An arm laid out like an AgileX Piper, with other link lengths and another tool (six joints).
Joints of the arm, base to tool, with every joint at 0 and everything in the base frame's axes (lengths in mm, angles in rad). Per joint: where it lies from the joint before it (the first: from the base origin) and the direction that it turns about. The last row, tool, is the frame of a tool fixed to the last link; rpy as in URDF.
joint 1: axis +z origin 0 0 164.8
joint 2: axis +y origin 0 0 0
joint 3: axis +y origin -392.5 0 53.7
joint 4: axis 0.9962 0 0.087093 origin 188.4 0 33.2
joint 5: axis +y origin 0 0 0
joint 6: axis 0.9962 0 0.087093 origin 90.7 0 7.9
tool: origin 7.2 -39 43.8 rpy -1.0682 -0.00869 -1.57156
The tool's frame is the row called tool.
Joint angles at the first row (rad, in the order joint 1, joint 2, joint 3, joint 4, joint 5, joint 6):
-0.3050 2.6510 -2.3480 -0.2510 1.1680 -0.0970
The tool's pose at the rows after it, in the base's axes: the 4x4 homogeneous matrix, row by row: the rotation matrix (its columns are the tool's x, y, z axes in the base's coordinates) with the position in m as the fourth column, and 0 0 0 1 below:
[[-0.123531 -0.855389 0.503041 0.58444], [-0.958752 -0.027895 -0.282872 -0.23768], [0.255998 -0.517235 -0.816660 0.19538], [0 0 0 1]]
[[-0.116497 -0.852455 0.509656 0.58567], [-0.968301 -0.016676 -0.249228 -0.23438], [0.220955 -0.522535 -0.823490 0.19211], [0 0 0 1]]
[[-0.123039 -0.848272 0.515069 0.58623], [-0.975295 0.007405 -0.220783 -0.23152], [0.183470 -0.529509 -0.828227 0.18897], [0 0 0 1]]
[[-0.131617 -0.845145 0.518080 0.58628], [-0.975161 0.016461 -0.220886 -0.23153], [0.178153 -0.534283 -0.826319 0.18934], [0 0 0 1]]
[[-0.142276 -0.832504 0.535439 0.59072], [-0.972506 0.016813 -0.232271 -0.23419], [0.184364 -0.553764 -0.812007 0.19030], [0 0 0 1]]
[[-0.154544 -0.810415 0.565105 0.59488], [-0.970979 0.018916 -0.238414 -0.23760], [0.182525 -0.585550 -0.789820 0.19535], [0 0 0 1]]
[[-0.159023 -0.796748 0.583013 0.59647], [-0.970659 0.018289 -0.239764 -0.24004], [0.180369 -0.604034 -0.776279 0.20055], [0 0 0 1]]
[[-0.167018 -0.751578 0.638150 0.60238], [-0.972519 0.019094 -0.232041 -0.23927], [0.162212 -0.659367 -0.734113 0.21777], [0 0 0 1]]
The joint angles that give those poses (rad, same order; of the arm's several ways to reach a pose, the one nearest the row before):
-0.3050 2.6530 -2.3479 -0.2450 1.1670 -0.1120
-0.3050 2.6550 -2.3480 -0.2050 1.1670 -0.1300
-0.3050 2.6570 -2.3480 -0.1650 1.1680 -0.1340
-0.3050 2.6570 -2.3500 -0.1600 1.1670 -0.1270
-0.3060 2.6760 -2.4019 -0.1630 1.1760 -0.1220
-0.3100 2.6880 -2.4520 -0.1550 1.1760 -0.1220
-0.3140 2.6900 -2.4780 -0.1480 1.1770 -0.1270
-0.3140 2.6900 -2.5480 -0.1170 1.1800 -0.1350

